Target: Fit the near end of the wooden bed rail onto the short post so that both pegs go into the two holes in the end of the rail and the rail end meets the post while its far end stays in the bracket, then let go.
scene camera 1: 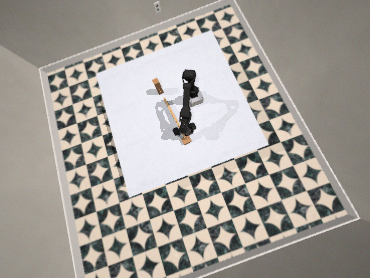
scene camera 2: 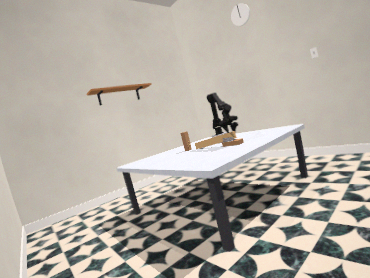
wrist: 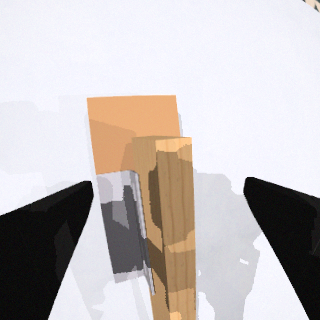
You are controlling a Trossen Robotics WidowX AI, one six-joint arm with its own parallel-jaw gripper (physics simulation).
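Seen in the pictures: gripper, fingertip midpoint: (scene camera 1: 183, 134) (scene camera 2: 231, 133) (wrist: 169, 186); arm's base, origin of the base link: (scene camera 1: 193, 94) (scene camera 2: 219, 133).
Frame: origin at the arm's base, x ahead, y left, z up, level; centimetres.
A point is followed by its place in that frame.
Observation:
The short post (scene camera 1: 158, 86) @(x 27.3, y -16.3, z 4.9 cm) (scene camera 2: 186, 141) @(x 29.5, y -16.5, z 1.0 cm) stands upright on the table. The wooden rail (scene camera 1: 172, 112) @(x 23.4, y 9.3, z 0.1 cm) (scene camera 2: 214, 141) @(x 24.1, y 14.5, z -3.1 cm) (wrist: 176, 210) @(x 20.7, y 31.4, z 2.5 cm) slants between it and the bracket, its post-side end low and apart from the post by a small gap. Its other end looks raised and overlaps the edge of the orange-brown block (scene camera 1: 186, 141) @(x 20.5, y 37.6, z -4.4 cm) (scene camera 2: 235, 142) @(x 23.9, y 36.6, z -5.9 cm) (wrist: 120, 115) @(x 18.6, y 37.3, z -4.4 cm). The grey metal bracket (wrist: 119, 230) @(x 18.6, y 27.7, z -4.2 cm) on that block shows left of the rail; whether the rail is seated is unclear. My gripper (scene camera 1: 184, 131) @(x 20.8, y 32.4, z 1.4 cm) (scene camera 2: 227, 129) @(x 20.8, y 32.4, z 1.4 cm) (wrist: 169, 186) @(x 20.8, y 32.4, z 1.4 cm) is open, its fingers apart on either side of the rail's bracket end. Pegs and holes cannot be made out.
The white table (scene camera 1: 140, 165) @(x 66.9, y 43.4, z -8.0 cm) (scene camera 2: 170, 167) @(x 80.0, y 24.5, z -8.0 cm) carries all these parts. The arm (scene camera 1: 187, 97) @(x 10.3, y 17.5, z 33.8 cm) (scene camera 2: 218, 107) @(x 18.6, y 23.0, z 24.3 cm) reaches over the table from its grey base (scene camera 1: 197, 99) @(x -1.6, y 5.8, z 0.2 cm), right of the rail in scene camera 1. A wall shelf (scene camera 2: 120, 89) is far behind.

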